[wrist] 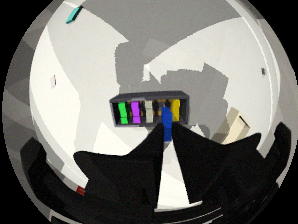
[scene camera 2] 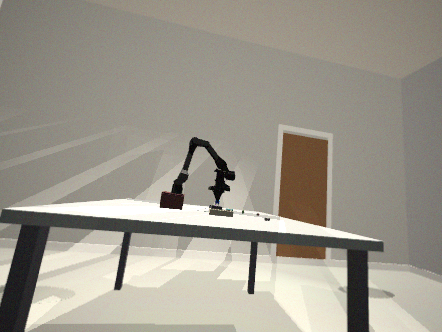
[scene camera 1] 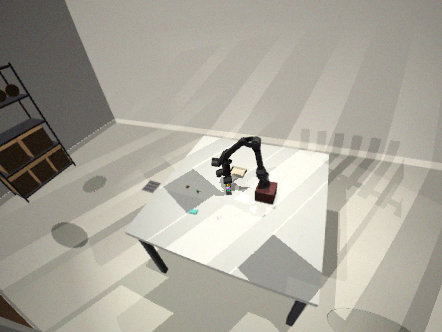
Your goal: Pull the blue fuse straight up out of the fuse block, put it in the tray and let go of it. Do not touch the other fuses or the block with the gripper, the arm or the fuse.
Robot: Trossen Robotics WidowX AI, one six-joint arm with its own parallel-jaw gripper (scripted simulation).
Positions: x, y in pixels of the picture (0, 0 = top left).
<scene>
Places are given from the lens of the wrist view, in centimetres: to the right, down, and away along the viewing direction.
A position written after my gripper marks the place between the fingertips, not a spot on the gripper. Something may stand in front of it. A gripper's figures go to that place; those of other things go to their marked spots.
my gripper (wrist: 166, 126): 2, 1, 10
tan tray (wrist: 234, 127): 20, 4, 17
</scene>
